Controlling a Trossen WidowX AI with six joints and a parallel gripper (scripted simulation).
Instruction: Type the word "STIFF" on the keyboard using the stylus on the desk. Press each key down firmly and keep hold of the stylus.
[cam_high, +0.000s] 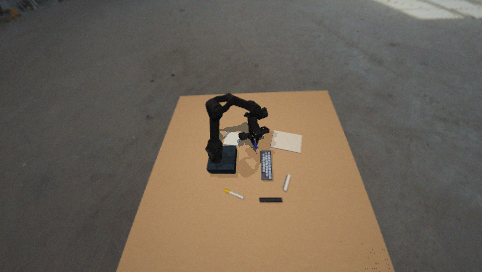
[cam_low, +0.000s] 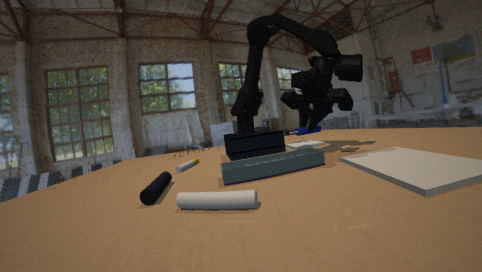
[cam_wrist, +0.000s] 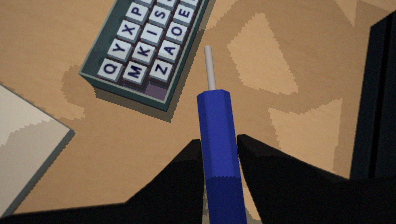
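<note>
My gripper tip is 10 mm short of the blue stylus and 10 mm to the left of it. Round my gripper tip: flat white pad 210 mm ahead, 60 mm to the left, 60 mm below; black cylinder 80 mm ahead, 320 mm to the right, 50 mm below; yellow-tipped white marker 130 mm behind, 290 mm to the right, 50 mm below.
</note>
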